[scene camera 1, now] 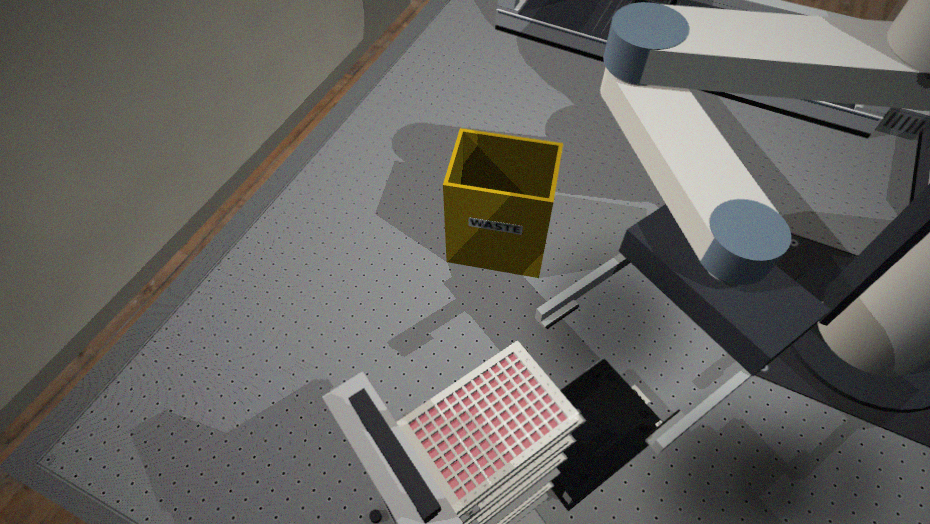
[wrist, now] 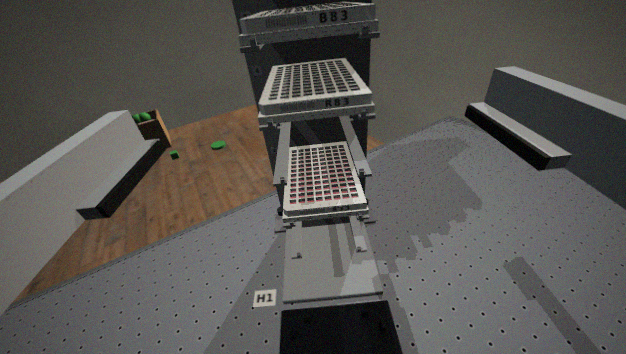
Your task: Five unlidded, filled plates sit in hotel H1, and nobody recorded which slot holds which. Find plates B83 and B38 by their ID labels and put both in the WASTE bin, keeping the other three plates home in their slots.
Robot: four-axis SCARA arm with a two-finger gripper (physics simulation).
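Places are measured from the arm's base along level axes (x ahead, y left, z up), in millimetres.
Pixels of known places: gripper, fingertip midpoint: (scene camera 1: 593, 377) (wrist: 312, 109); arm's base, origin of the base link: (scene camera 1: 862, 337).
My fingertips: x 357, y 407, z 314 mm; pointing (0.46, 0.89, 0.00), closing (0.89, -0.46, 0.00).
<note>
Ahead of a thing's pixels: the offset from my fingertips to its top centre. "*": to the spot under its first point.
Hotel H1 (scene camera 1: 346, 393) (wrist: 320, 51) holds a stack of plates. In scene camera 1 the top plate @(dx +63, dy +113, dz +87 mm) (scene camera 1: 491, 423) shows pink wells; its label is hidden there. In the wrist view the uppermost plate in sight @(dx +63, dy +113, dz +34 mm) (wrist: 333, 18) reads B83. The plate below it @(dx +63, dy +113, dz -19 mm) (wrist: 316, 82) has a label that looks like R83. A lower plate @(dx +63, dy +113, dz -125 mm) (wrist: 325, 172) with pink wells has a label too dim to read. Bare rails @(* dx +20, dy +111, dz -87 mm) (wrist: 282, 155) show between these two. No label reading B38 shows. My gripper (scene camera 1: 610, 374) (wrist: 312, 109) is open and empty, in front of the stack. The yellow WASTE bin @(dx +231, dy -309, dz -101 mm) (scene camera 1: 499, 244) stands upright behind the stack.
A black pad @(* dx -37, dy -70, dz -241 mm) (scene camera 1: 605, 416) (wrist: 340, 327) lies on the deck before the hotel, near the H1 tag @(dx -50, dy +109, dz -301 mm) (wrist: 264, 298). A dark tray-like unit (scene camera 1: 546, 32) is at the top of scene camera 1. A box with green things (wrist: 156, 129) stands on the wooden floor.
</note>
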